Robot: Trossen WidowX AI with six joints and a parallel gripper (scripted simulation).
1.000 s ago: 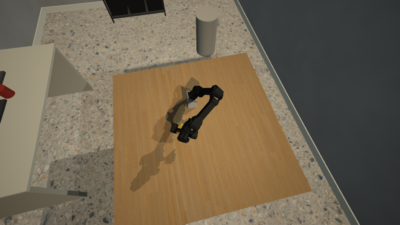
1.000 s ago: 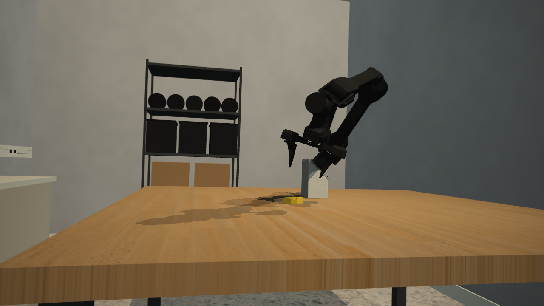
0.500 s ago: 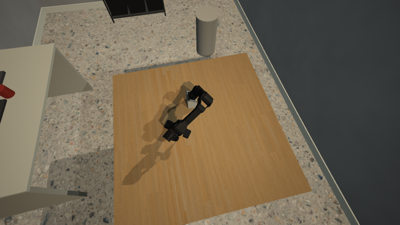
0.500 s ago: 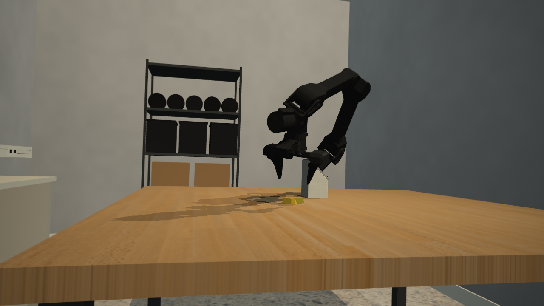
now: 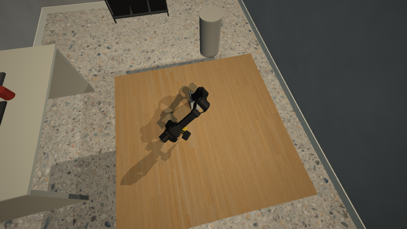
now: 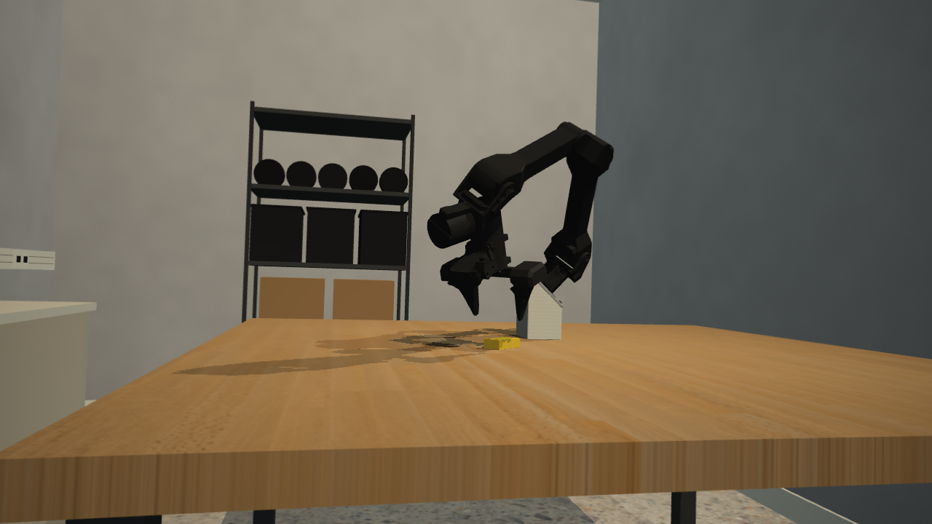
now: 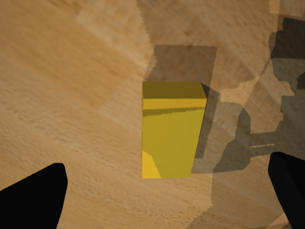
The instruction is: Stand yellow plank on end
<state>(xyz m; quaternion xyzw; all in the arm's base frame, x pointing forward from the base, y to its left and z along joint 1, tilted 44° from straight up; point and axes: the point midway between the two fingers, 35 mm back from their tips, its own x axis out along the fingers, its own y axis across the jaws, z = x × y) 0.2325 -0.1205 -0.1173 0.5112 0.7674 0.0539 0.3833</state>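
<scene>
Now: hand 3 cm past the yellow plank, 2 cm to the right of it and 8 cm above it.
</scene>
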